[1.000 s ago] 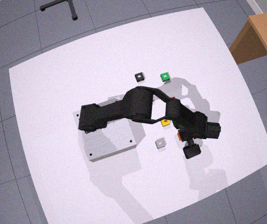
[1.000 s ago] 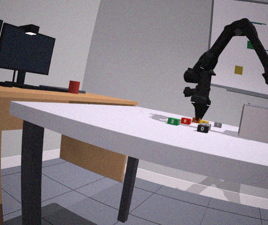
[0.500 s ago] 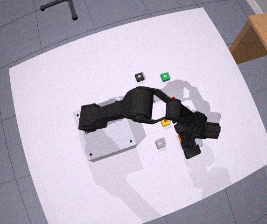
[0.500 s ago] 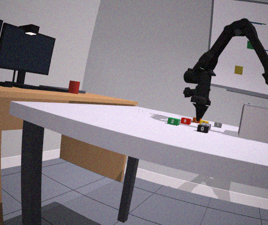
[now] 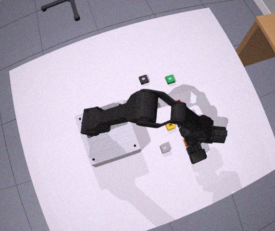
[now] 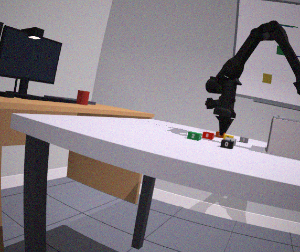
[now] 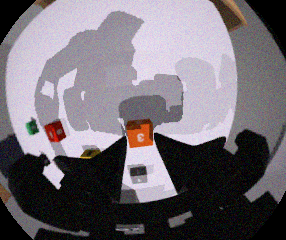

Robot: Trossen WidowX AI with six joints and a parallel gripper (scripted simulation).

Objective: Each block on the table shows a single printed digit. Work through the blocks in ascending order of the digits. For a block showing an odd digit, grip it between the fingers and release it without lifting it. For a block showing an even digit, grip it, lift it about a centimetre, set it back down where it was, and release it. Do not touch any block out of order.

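Right now the orange block is 10 mm ahead of my gripper tip. Round my gripper tip: yellow block 30 mm behind, 90 mm to the left; then grey block 90 mm behind, 20 mm to the left; then red block 40 mm ahead, 150 mm to the left.
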